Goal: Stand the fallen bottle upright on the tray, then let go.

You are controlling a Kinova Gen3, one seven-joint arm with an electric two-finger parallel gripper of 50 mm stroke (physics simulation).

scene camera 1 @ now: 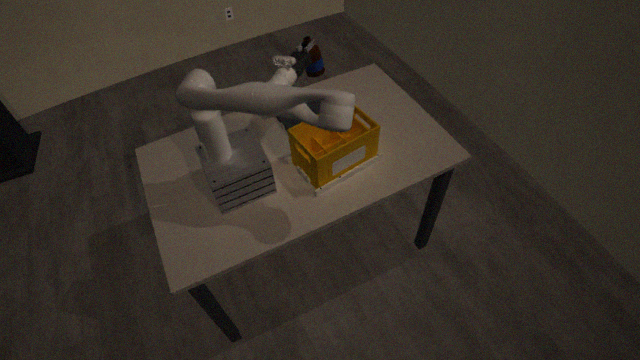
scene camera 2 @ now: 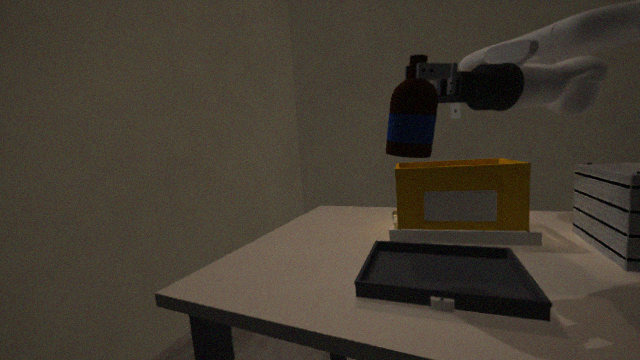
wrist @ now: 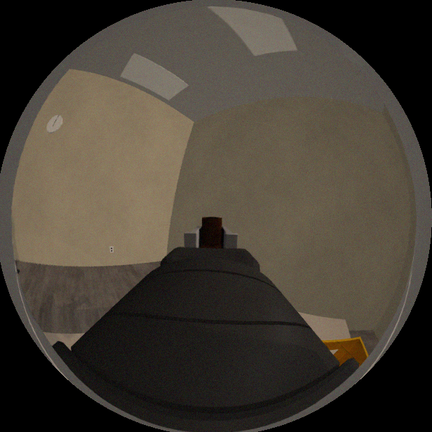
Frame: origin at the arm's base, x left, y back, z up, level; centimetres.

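Seen in the pictures: gripper, between the fingertips: (scene camera 1: 309, 42) (scene camera 2: 411, 72); arm's base, origin of its link: (scene camera 1: 219, 154).
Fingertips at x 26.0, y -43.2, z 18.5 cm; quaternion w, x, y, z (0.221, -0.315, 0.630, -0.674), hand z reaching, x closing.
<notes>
Offsets run from my fingertips to a thing's middle. "pt": to the spot under its first point.
The brown-red bottle @(dz -5.3, dx -1.0, dy -0.1 cm) (scene camera 1: 315, 64) (scene camera 2: 412, 127) (wrist: 211, 235) with a blue band hangs in the air, neck up, leaning a little, with its base toward the left in the second scene view. My gripper (scene camera 1: 306, 46) (scene camera 2: 417, 71) is shut on the bottle's neck and reaches it from the side. In the wrist view the neck shows between the two fingertips. The dark tray @(pt dz -34.0, dx -0.7, dy +5.1 cm) (scene camera 2: 450, 280) lies flat on the table, well below the bottle. In the first scene view the arm hides most of the tray.
A yellow crate @(dz -25.7, dx -30.4, dy +2.2 cm) (scene camera 1: 305, 162) (scene camera 2: 462, 177) (wrist: 350, 350) stands on a white base @(pt dz -32.7, dx -20.6, dy +5.9 cm) (scene camera 2: 465, 236) beside the tray. A grey slatted block (scene camera 1: 245, 190) (scene camera 2: 602, 215) carries the arm. The table's edge (scene camera 2: 280, 332) runs near the tray. Walls stand beyond the table.
</notes>
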